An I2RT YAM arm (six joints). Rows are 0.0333 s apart.
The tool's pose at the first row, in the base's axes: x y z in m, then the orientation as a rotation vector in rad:
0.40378, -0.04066, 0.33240, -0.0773, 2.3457, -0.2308
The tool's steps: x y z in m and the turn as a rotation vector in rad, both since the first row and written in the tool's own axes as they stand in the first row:
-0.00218, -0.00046, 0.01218, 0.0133, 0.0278, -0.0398
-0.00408, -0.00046, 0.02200, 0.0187, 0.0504, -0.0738
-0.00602, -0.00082, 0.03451, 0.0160, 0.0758, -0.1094
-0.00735, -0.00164, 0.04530, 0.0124, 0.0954, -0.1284
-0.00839, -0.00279, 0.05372, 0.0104, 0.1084, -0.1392
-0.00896, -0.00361, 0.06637, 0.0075, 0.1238, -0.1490
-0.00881, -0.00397, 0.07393, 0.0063, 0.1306, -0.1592
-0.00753, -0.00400, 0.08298, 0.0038, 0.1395, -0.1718
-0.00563, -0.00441, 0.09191, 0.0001, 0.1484, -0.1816
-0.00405, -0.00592, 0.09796, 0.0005, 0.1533, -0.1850
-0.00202, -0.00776, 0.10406, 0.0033, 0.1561, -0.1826
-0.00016, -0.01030, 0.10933, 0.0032, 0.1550, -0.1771
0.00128, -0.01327, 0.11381, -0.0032, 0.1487, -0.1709
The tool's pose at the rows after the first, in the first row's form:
0.41393, -0.04258, 0.32557, -0.1151, 2.3716, -0.2686
0.42222, -0.04375, 0.32010, -0.1507, 2.3928, -0.2941
0.43243, -0.04566, 0.31286, -0.1925, 2.4174, -0.3111
0.44099, -0.04784, 0.30647, -0.2156, 2.4366, -0.3184
0.44767, -0.05004, 0.30158, -0.2287, 2.4493, -0.3227
0.45701, -0.05259, 0.29338, -0.2410, 2.4645, -0.3258
0.46225, -0.05404, 0.28811, -0.2535, 2.4708, -0.3302
0.46774, -0.05553, 0.28096, -0.2695, 2.4791, -0.3345
0.47271, -0.05745, 0.27353, -0.2827, 2.4878, -0.3359
0.47585, -0.05999, 0.26853, -0.2864, 2.4924, -0.3386
0.47871, -0.06293, 0.26324, -0.2819, 2.4950, -0.3411
0.48109, -0.06641, 0.25878, -0.2753, 2.4943, -0.3381
0.48320, -0.07015, 0.25524, -0.2713, 2.4893, -0.3265

